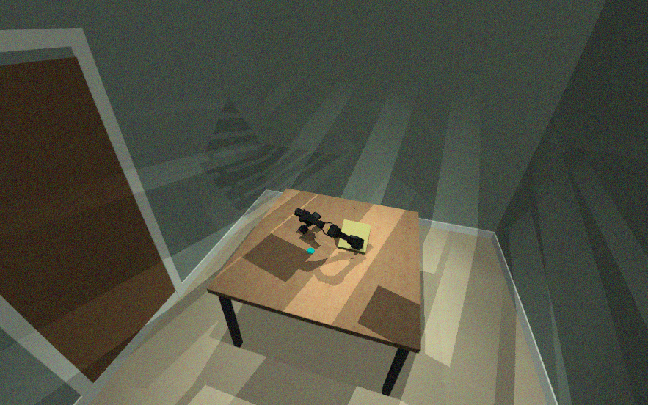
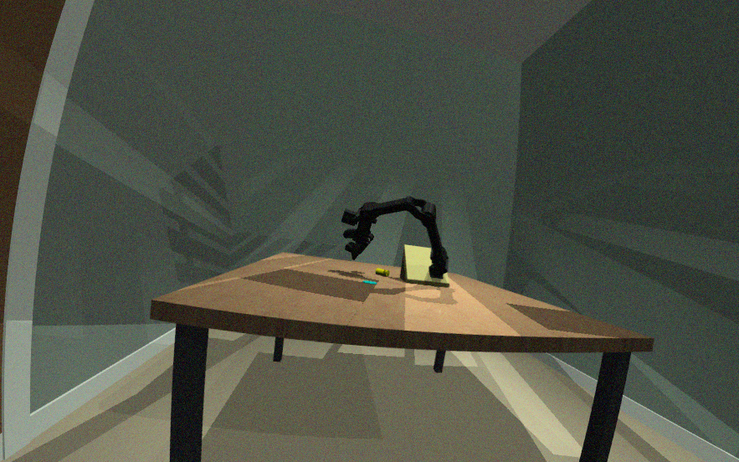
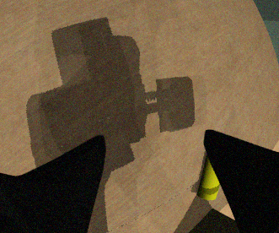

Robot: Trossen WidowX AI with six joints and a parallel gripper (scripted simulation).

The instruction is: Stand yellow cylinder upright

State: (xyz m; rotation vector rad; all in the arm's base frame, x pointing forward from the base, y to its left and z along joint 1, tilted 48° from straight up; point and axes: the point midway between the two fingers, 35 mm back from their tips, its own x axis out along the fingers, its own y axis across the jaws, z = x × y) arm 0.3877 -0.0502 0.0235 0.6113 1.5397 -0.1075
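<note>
My gripper tip is now 15 cm past the yellow cylinder, 8 cm to the left of it and 7 cm above it. From my gripper tip the other things lie so: cyan circle: 6 cm behind, 17 cm to the left, 9 cm below.
</note>
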